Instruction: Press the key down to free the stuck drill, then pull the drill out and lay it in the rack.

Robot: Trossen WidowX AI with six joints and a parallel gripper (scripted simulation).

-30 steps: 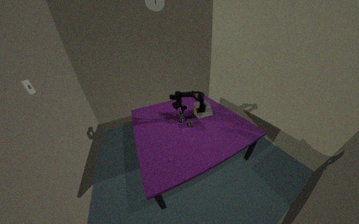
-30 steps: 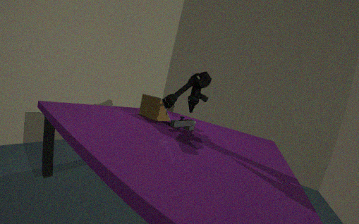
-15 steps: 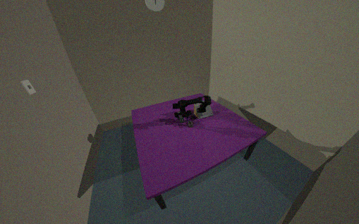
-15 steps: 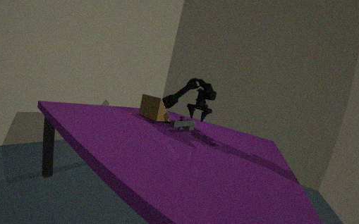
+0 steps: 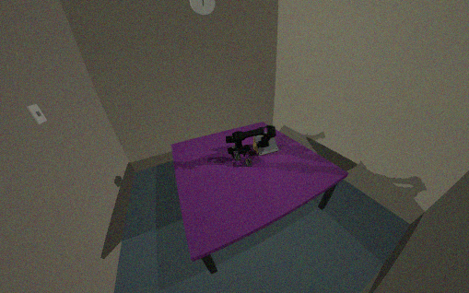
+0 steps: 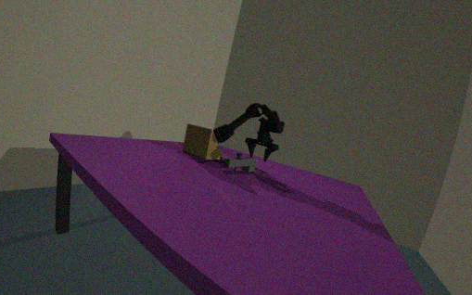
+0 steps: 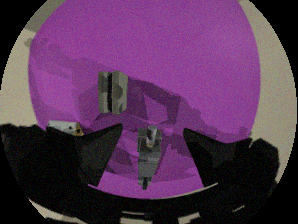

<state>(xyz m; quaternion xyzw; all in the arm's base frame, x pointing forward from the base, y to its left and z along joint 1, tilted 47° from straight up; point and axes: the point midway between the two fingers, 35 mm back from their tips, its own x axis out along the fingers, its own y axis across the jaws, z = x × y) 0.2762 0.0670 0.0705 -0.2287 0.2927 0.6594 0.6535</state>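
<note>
My gripper tip is 6 cm to the left of the drill, 1 cm past it and 1 cm above it. Also, from my gripper tip: grey fixture block (12 cm to the right, 3 cm below, 1 cm behind).
</note>
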